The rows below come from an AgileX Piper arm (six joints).
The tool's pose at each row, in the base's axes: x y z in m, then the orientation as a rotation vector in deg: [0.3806 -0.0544 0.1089 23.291 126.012 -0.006]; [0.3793 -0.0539 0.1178 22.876 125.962 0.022]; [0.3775 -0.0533 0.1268 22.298 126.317 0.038]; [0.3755 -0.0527 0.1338 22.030 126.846 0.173]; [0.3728 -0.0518 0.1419 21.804 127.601 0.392]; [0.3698 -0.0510 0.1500 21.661 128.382 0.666]
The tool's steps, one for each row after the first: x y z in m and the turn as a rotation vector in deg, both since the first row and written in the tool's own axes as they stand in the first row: [-0.0060 0.0014 -0.0066 -0.181 -0.093 -0.279]; [-0.0118 0.0027 -0.0136 -0.366 0.192 -0.731]; [-0.0159 0.0037 -0.0196 -0.499 0.698 -0.942]; [-0.0204 0.0049 -0.0268 -0.648 1.442 -1.121]; [-0.0247 0.0060 -0.0342 -0.801 2.228 -1.226]
